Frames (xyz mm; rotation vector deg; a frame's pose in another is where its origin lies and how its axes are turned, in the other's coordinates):
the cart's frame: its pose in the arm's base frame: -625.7 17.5 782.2 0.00 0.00 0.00
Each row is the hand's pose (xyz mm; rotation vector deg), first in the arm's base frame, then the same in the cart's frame.
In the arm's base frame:
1: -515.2 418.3 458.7 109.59 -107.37 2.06
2: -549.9 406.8 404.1 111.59 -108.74 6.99
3: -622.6 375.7 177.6 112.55 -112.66 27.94
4: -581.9 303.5 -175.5 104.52 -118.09 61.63
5: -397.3 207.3 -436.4 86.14 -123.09 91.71
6: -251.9 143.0 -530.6 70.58 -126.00 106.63
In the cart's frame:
1: 110.5 400.8 -323.5 109.59 -107.37 2.06
2: 75.8 389.3 -378.1 111.59 -108.74 6.99
3: 3.1 358.2 -604.6 112.55 -112.66 27.94
4: 43.8 286.0 -957.7 104.52 -118.09 61.63
5: 228.4 189.8 -1218.6 86.14 -123.09 91.71
6: 373.8 125.5 -1312.8 70.58 -126.00 106.63

